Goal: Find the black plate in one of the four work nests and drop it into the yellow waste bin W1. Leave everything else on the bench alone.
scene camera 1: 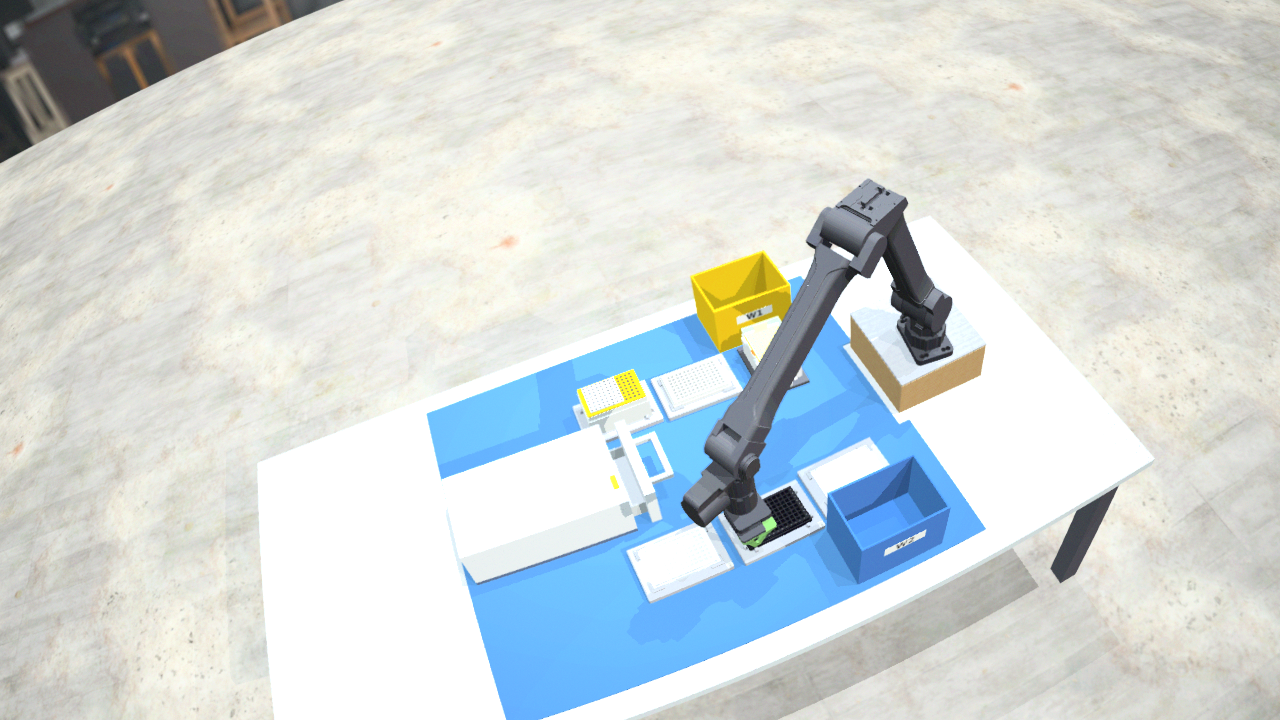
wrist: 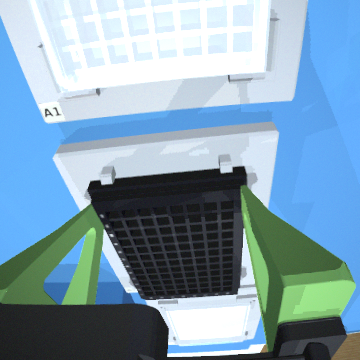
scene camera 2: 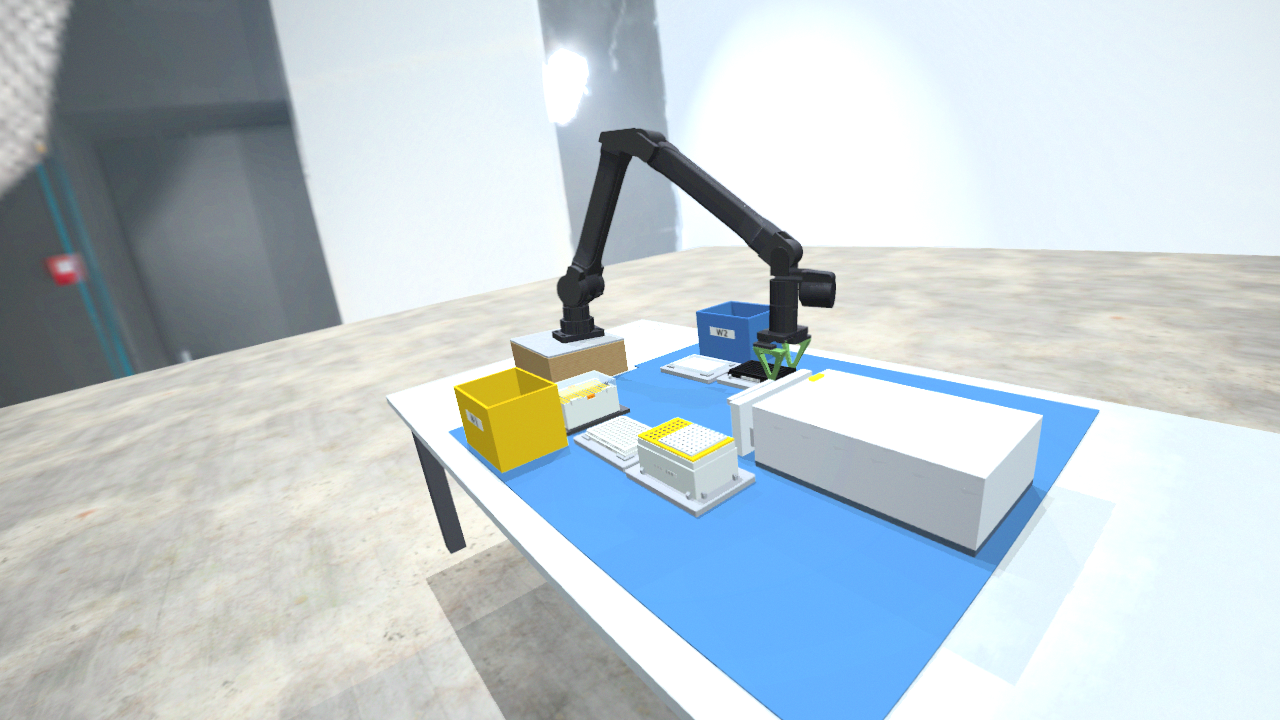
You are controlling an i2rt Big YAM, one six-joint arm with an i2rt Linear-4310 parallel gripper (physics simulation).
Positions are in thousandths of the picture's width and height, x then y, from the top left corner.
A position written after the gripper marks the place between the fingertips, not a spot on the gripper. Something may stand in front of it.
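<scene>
You'd find the gripper in scene camera 1 (583,734), a black plate in scene camera 1 (615,709), and a yellow-topped tip rack in scene camera 1 (486,552). The gripper is also there in scene camera 2 (611,522), the black plate is in scene camera 2 (588,515), and the yellow-topped tip rack is in scene camera 2 (538,635). As for the wrist, the gripper is in the wrist view (465,560) and the black plate is in the wrist view (501,651). The yellow-topped tip rack is out of frame in the wrist view.
</scene>
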